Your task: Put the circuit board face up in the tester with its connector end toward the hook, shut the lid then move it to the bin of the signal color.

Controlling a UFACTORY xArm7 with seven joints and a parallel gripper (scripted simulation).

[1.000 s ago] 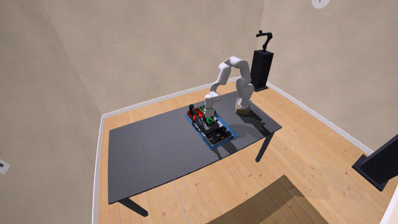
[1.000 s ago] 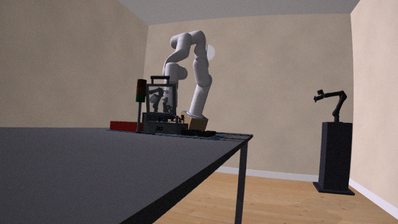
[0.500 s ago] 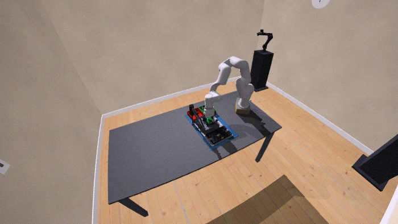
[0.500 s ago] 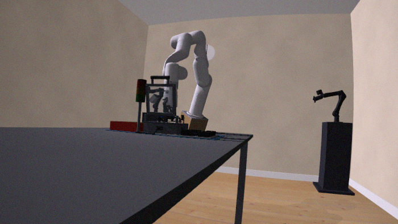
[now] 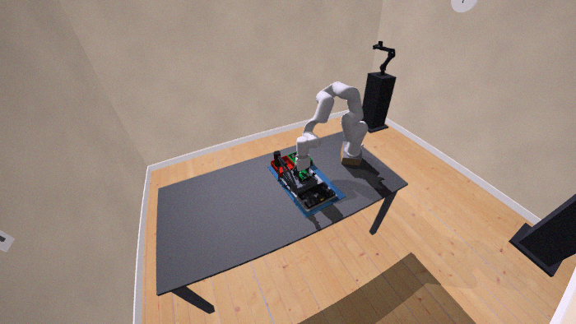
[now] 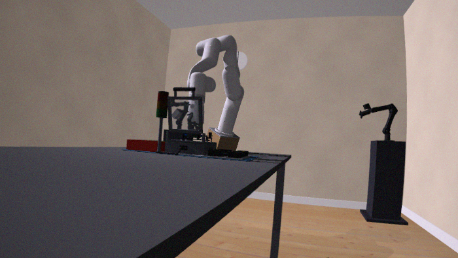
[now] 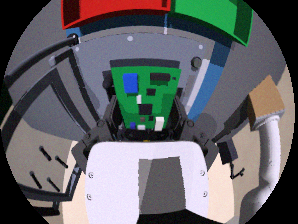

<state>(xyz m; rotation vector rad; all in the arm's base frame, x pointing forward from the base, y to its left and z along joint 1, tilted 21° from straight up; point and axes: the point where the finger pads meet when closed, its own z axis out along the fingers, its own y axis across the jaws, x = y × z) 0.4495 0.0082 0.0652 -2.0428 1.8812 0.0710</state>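
Now: the green circuit board right at my hand. Also, from my hand: red bin (7 cm ahead, 19 cm to the right, 7 cm below); tester plate (1 cm ahead, 1 cm to the left, 2 cm below); clear lid (12 cm ahead, 1 cm to the left, 10 cm above).
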